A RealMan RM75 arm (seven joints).
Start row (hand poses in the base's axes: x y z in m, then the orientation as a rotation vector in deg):
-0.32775, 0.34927, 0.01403, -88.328, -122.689, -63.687
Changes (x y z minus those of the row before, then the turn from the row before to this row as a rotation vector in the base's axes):
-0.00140, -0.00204, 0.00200, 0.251, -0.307, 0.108
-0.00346, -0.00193, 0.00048, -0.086, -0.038, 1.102
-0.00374, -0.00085, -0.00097, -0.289, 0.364, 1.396
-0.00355, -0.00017, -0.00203, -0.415, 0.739, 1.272
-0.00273, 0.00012, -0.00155, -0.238, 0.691, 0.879
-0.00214, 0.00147, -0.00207, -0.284, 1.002, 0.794
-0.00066, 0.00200, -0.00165, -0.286, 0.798, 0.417
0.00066, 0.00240, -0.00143, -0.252, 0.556, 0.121
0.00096, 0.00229, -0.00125, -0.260, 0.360, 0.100
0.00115, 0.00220, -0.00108, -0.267, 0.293, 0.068
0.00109, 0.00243, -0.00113, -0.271, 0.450, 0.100
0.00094, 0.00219, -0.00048, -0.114, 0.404, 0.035
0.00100, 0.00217, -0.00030, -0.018, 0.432, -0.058
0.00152, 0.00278, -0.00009, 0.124, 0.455, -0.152
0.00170, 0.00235, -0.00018, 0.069, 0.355, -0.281
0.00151, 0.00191, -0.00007, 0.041, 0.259, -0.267
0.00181, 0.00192, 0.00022, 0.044, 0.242, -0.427
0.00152, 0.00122, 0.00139, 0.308, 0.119, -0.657
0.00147, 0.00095, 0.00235, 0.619, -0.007, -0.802
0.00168, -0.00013, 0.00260, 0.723, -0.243, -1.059
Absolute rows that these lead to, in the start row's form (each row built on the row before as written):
-0.32915, 0.34723, 0.01603, -88.013, -122.725, -64.187
-0.33261, 0.34530, 0.01651, -86.674, -123.407, -63.790
-0.33635, 0.34445, 0.01554, -85.151, -124.139, -62.711
-0.33990, 0.34428, 0.01351, -83.920, -124.642, -61.191
-0.34263, 0.34440, 0.01196, -83.087, -124.812, -60.016
-0.34477, 0.34587, 0.00989, -82.444, -124.750, -58.537
-0.34543, 0.34787, 0.00824, -82.221, -124.632, -57.380
-0.34477, 0.35027, 0.00681, -82.294, -124.503, -56.584
-0.34381, 0.35256, 0.00556, -82.357, -124.506, -55.970
-0.34266, 0.35476, 0.00448, -82.449, -124.544, -55.422
-0.34157, 0.35719, 0.00335, -82.531, -124.488, -54.715
-0.34063, 0.35938, 0.00287, -82.611, -124.307, -54.223
-0.33963, 0.36155, 0.00257, -82.763, -123.982, -53.829
-0.33811, 0.36433, 0.00248, -82.966, -123.481, -53.582
-0.33641, 0.36668, 0.00230, -83.331, -123.025, -53.420
-0.33490, 0.36859, 0.00223, -83.675, -122.666, -53.314
-0.33309, 0.37051, 0.00245, -84.206, -122.229, -53.283
-0.33157, 0.37173, 0.00384, -84.863, -121.549, -53.693
-0.33010, 0.37268, 0.00619, -85.518, -120.632, -54.557
-0.32842, 0.37255, 0.00879, -86.379, -119.645, -55.826

